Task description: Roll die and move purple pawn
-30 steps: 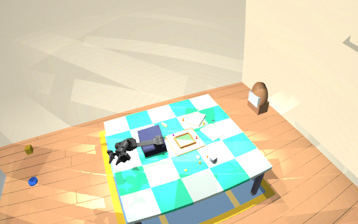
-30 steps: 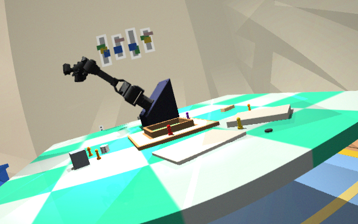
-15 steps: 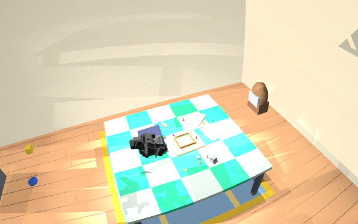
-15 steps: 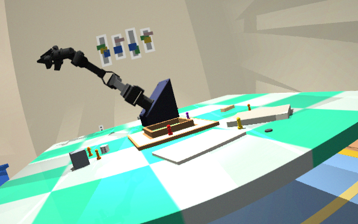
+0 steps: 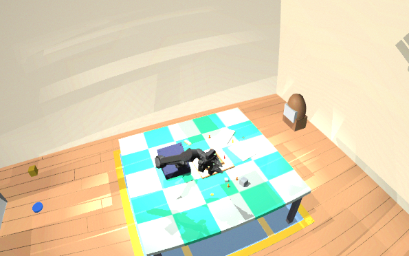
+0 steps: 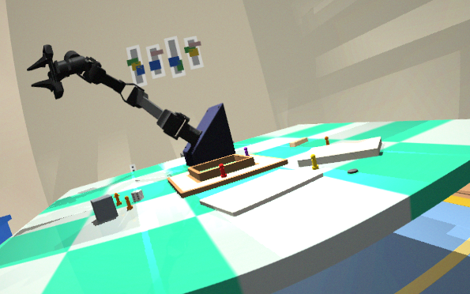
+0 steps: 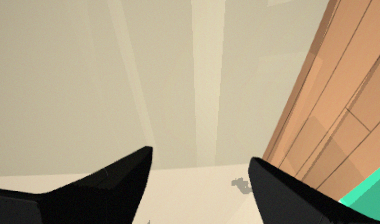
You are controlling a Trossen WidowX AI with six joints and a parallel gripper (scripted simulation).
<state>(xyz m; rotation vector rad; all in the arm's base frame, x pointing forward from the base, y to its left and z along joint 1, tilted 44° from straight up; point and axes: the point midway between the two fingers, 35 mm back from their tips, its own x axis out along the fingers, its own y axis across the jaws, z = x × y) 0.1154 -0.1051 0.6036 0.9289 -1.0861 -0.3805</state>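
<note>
The white die is 440 mm below my gripper tip, 290 mm to the left of it and 150 mm ahead of it. From my gripper tip the other things lie so: grey block 430 mm below, 260 mm ahead, 210 mm to the left; purple pawn 640 mm to the left, 430 mm below, 40 mm ahead; red pawn 520 mm to the left, 430 mm below, 230 mm ahead.
</note>
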